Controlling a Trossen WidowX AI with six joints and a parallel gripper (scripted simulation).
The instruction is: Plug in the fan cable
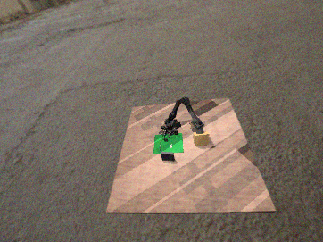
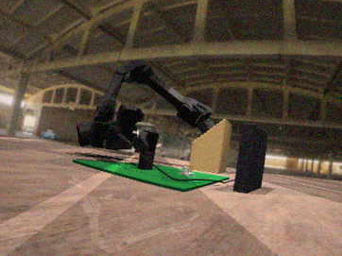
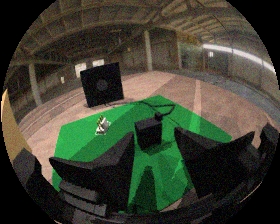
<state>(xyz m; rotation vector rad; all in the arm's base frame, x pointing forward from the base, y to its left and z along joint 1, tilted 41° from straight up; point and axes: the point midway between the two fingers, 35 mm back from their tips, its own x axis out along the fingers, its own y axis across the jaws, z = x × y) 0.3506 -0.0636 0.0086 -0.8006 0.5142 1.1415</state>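
Now: gripper tip 10 mm short of the black plug, 30 mm to the right of it and 30 mm above it. Also, from my gripper tip: green board: 20 mm behind, 50 mm to the left, 60 mm below; then black fan: 40 mm behind, 240 mm to the left, 10 mm above.
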